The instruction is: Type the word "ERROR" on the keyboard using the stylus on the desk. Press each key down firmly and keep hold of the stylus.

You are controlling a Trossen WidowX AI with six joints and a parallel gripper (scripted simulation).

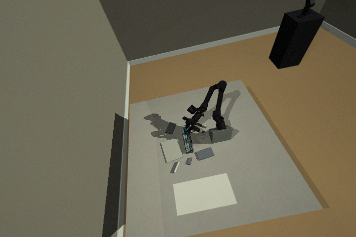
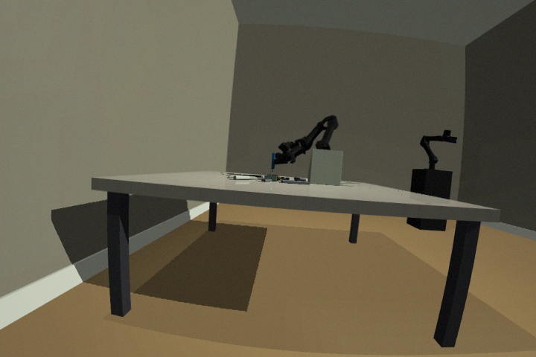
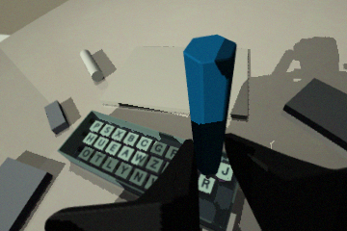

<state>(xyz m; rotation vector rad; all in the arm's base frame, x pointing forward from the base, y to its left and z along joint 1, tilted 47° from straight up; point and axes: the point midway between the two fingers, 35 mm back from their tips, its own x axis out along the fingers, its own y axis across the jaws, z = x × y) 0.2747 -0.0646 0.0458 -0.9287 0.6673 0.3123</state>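
My gripper tip is 2 cm above the blue stylus. Also, from my gripper tip: grey block (13 cm behind, 20 cm to the left, 9 cm below); then notepad (15 cm ahead, 10 cm to the left, 9 cm below).
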